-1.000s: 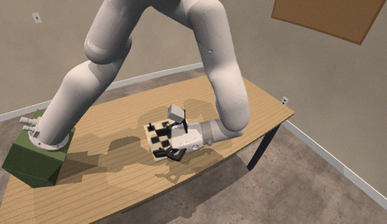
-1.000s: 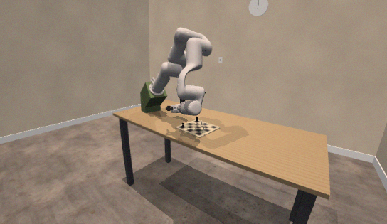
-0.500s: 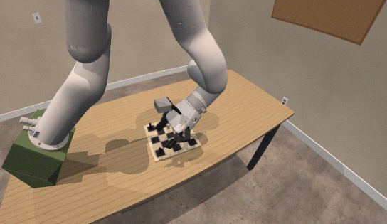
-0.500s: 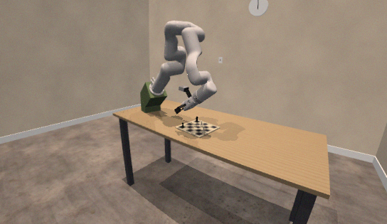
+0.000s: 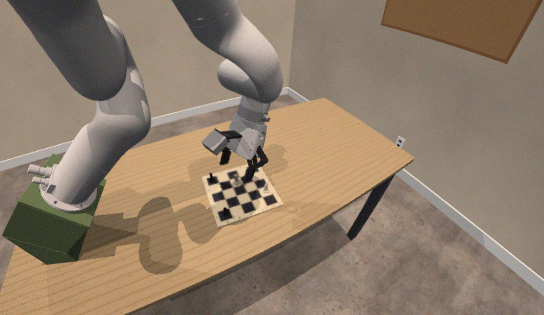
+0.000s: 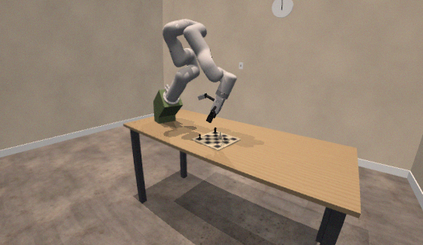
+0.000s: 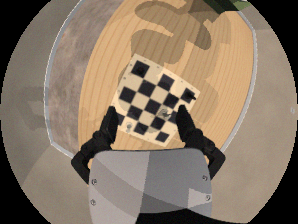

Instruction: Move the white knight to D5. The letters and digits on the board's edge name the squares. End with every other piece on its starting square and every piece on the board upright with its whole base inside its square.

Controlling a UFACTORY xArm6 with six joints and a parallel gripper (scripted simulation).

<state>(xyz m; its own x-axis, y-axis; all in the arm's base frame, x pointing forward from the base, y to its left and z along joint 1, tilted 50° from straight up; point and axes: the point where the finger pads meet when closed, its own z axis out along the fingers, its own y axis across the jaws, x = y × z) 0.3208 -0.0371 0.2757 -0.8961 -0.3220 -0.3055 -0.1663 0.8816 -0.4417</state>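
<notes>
My gripper is now 140 mm above the chessboard, 30 mm to the right of it and 30 mm short of it. The rest, counted from my hand: black chess piece 120 mm to the left, 120 mm below, 30 mm behind; then pale piece 120 mm below, 90 mm ahead, 30 mm to the right.
</notes>
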